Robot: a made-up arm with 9 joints. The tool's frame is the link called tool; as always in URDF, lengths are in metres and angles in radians. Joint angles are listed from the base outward.
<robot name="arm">
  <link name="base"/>
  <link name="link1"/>
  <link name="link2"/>
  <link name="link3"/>
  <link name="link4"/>
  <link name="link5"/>
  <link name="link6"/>
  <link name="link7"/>
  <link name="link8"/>
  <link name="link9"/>
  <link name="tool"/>
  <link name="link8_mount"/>
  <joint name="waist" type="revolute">
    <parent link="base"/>
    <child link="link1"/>
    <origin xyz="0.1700 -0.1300 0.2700"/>
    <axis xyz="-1 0 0"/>
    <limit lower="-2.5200" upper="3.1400"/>
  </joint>
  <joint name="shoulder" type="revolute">
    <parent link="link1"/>
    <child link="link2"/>
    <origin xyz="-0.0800 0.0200 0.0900"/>
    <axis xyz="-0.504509 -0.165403 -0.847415"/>
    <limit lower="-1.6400" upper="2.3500"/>
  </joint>
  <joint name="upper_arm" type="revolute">
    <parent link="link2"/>
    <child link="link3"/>
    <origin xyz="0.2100 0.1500 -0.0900"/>
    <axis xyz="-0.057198 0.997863 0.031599"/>
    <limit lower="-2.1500" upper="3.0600"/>
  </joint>
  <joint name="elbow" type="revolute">
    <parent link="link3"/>
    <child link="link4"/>
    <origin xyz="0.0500 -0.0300 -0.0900"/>
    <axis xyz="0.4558 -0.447 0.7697"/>
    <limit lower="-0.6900" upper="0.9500"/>
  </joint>
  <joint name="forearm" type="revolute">
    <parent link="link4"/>
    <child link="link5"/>
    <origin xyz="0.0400 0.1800 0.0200"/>
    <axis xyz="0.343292 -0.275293 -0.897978"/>
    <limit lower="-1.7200" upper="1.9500"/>
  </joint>
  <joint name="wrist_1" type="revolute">
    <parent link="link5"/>
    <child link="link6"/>
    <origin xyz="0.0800 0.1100 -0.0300"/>
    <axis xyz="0 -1 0"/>
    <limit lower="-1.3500" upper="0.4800"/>
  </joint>
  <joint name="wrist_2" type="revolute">
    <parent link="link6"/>
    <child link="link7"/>
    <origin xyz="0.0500 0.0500 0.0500"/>
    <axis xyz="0 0 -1"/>
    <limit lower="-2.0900" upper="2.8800"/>
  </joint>
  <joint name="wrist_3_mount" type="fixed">
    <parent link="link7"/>
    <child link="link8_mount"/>
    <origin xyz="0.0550 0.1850 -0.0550"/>
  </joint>
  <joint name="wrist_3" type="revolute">
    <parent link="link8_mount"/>
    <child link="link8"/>
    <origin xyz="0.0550 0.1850 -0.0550"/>
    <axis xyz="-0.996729 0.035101 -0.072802"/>
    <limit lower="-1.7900" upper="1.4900"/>
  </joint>
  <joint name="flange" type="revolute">
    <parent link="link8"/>
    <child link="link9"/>
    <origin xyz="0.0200 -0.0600 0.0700"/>
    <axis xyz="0 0 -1"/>
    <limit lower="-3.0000" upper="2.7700"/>
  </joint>
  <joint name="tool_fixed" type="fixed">
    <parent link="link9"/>
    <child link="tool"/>
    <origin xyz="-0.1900 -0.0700 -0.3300" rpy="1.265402 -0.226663 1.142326"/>
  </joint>
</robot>
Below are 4 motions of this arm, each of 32 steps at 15 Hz.
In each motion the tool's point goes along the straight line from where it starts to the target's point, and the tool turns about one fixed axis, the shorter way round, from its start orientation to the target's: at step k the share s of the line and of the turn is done. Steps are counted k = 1, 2, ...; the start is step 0. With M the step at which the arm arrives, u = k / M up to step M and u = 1 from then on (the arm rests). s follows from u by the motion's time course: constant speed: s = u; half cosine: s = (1 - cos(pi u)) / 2; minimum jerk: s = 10 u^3 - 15 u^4 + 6 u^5.
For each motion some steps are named. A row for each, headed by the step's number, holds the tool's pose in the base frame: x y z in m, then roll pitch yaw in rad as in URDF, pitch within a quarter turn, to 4 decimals.
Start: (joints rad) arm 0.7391 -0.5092 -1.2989 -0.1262 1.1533 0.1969 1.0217 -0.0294 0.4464
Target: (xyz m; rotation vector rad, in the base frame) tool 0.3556 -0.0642 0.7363 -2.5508 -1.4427 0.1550
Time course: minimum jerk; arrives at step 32
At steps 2, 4, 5, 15, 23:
2: 0.6505 0.3981 0.6272 2.8841 -0.4276 -1.5018
4: 0.6464 0.3917 0.6287 2.8793 -0.4166 -1.4648
5: 0.6423 0.3853 0.6302 2.8750 -0.4056 -1.4284
15: 0.5206 0.1945 0.6752 2.9411 -0.0761 -0.3914
23: 0.3967 0.0003 0.7211 -3.0191 0.0341 0.6742

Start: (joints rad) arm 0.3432 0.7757 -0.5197 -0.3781 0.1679 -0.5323 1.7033 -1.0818 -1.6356
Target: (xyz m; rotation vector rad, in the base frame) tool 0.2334 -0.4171 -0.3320 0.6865 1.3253 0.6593
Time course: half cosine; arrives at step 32
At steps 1, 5, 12, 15, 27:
1: 0.7113 -0.8679 0.2759 -0.3869 -0.1112 0.5334
5: 0.6842 -0.8423 0.2414 -0.3101 -0.0409 0.5328
12: 0.5646 -0.7295 0.0893 0.0373 0.2610 0.5951
15: 0.4964 -0.6652 0.0026 0.2596 0.4168 0.6826
27: 0.2617 -0.4438 -0.2960 1.2860 0.6911 1.3126

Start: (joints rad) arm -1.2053 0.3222 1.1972 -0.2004 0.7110 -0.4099 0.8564 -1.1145 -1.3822
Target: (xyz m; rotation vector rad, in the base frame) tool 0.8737 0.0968 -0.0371 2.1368 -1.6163 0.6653
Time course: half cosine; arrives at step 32
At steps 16, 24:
16: 0.4900 0.4405 -0.0200 2.7811 -0.6467 -0.5757
24: 0.7613 0.1975 -0.0321 3.0277 -0.6449 -1.0846

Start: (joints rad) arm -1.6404 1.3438 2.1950 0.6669 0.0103 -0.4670 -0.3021 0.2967 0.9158
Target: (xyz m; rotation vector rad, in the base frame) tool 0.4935 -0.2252 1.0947 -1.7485 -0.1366 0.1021
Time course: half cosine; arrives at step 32
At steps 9, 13, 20, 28, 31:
9: 0.7739 -0.2727 0.6242 -2.0293 -0.1510 0.7911
13: 0.7149 -0.2627 0.7233 -1.9639 -0.1362 0.6523
20: 0.5994 -0.2431 0.9170 -1.8453 -0.0825 0.3859
28: 0.5066 -0.2274 1.0728 -1.7632 -0.0182 0.1781
31: 0.4943 -0.2253 1.0933 -1.7534 -0.0085 0.1512

